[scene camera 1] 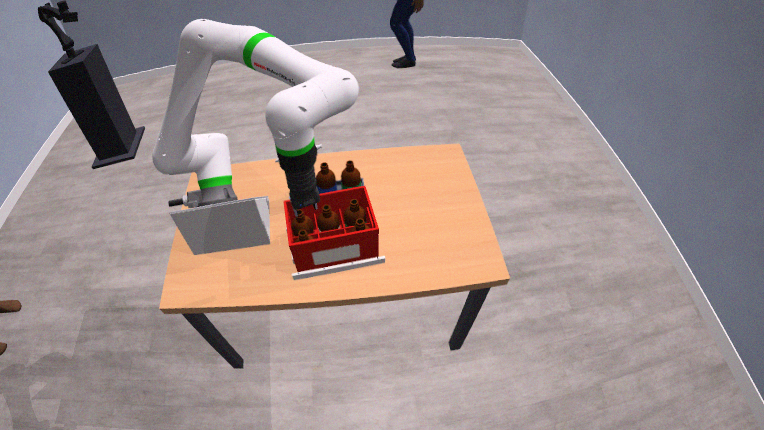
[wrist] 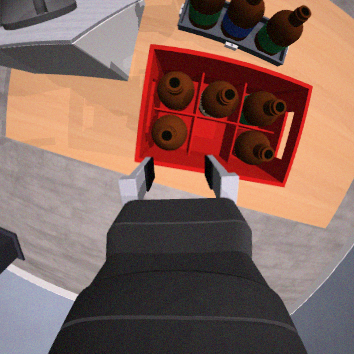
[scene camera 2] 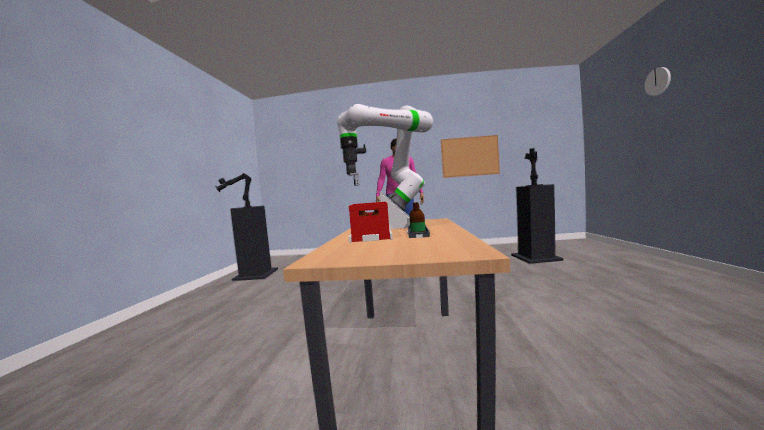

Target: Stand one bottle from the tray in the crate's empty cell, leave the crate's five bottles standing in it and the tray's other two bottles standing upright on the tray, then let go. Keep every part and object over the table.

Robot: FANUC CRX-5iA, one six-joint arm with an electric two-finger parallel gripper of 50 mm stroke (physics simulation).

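Pixels of known places: gripper, fingertip midpoint: (scene camera 1: pixel 305 210) (wrist: pixel 178 166) (scene camera 2: pixel 356 185); arm's base, origin of the base link: (scene camera 1: pixel 218 203) (wrist: pixel 40 14) (scene camera 2: pixel 395 203).
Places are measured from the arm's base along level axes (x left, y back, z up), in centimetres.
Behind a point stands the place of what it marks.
The red crate (scene camera 1: pixel 369 246) @[x -25.3, y -49.1, z -5.4 cm] (scene camera 2: pixel 368 227) @[x -16.7, y -51.9, z -8.5 cm] (wrist: pixel 298 125) @[x -14.0, y -51.2, z 2.2 cm] stands on the table. In the wrist view, three brown bottles (wrist: pixel 175 92) @[x -13.6, y -29.5, z 0.4 cm] (wrist: pixel 219 100) @[x -13.3, y -36.9, z -0.3 cm] (wrist: pixel 261 107) @[x -12.2, y -45.5, z -2.2 cm] stand in its row nearer the tray and two (wrist: pixel 169 132) @[x -20.2, y -29.7, z 1.4 cm] (wrist: pixel 252 146) @[x -19.8, y -45.7, z -2.2 cm] in the other row's end cells. The empty cell (wrist: pixel 206 136) @[x -20.6, y -38.4, z -14.1 cm] is between those two. The dark tray (wrist: pixel 200 33) @[x 4.3, y -31.9, z -13.8 cm] (scene camera 2: pixel 410 233) @[x 3.1, y -53.7, z -12.6 cm] holds three upright bottles, two with green labels (wrist: pixel 205 10) @[x 5.8, y -31.9, z -6.3 cm] (wrist: pixel 276 32) @[x 4.6, y -46.8, z -4.8 cm] and one with a blue label (wrist: pixel 243 19) @[x 5.0, y -39.5, z -4.9 cm]; the arm hides one in scene camera 1. My gripper (scene camera 1: pixel 306 209) @[x -22.3, y -31.8, z 13.0 cm] (scene camera 2: pixel 356 180) @[x -22.3, y -31.8, z 13.0 cm] (wrist: pixel 178 166) @[x -22.3, y -31.8, z 13.0 cm] is open and empty, above the crate's height.
A grey slanted panel (scene camera 1: pixel 221 227) @[x -9.6, y -1.1, z -1.8 cm] (wrist: pixel 107 50) @[x -7.4, y -16.0, z -1.3 cm] stands at the arm's base, beside the crate. A white strip (scene camera 1: pixel 339 268) @[x -26.6, y -38.6, z -12.7 cm] runs along the crate's foot on the side away from the tray. The crate is close to one long edge of the wooden table (scene camera 1: pixel 427 213) @[x -9.0, y -74.2, z -14.9 cm] (scene camera 2: pixel 395 253) @[x -6.1, y -82.7, z -14.9 cm].
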